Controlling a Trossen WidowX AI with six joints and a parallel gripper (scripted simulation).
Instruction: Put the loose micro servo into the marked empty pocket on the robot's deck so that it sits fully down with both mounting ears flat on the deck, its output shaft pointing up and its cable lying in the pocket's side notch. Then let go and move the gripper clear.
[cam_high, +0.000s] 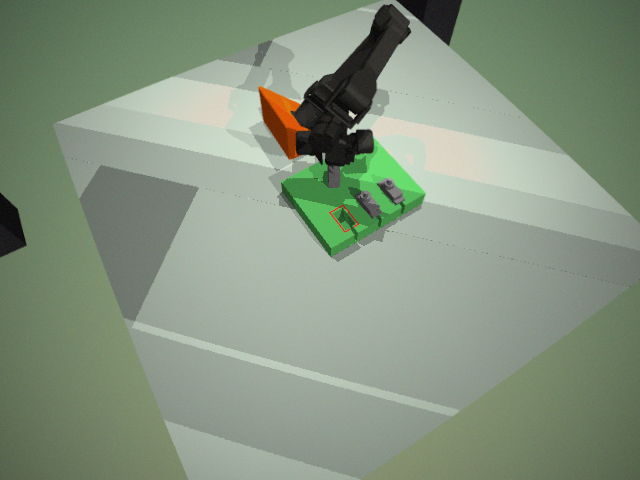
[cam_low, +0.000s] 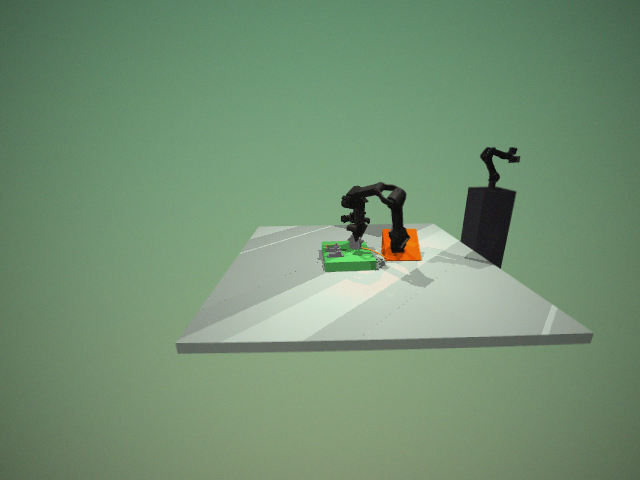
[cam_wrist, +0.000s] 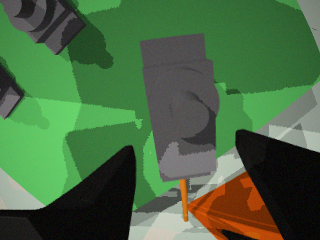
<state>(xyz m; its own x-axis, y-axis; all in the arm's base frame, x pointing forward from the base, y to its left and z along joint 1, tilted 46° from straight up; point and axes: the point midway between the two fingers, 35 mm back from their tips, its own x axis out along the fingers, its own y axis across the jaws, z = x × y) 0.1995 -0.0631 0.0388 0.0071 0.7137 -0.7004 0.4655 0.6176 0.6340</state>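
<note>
The green deck is 2 cm ahead of my gripper tip, 2 cm to the left of it and 7 cm below it.
</note>
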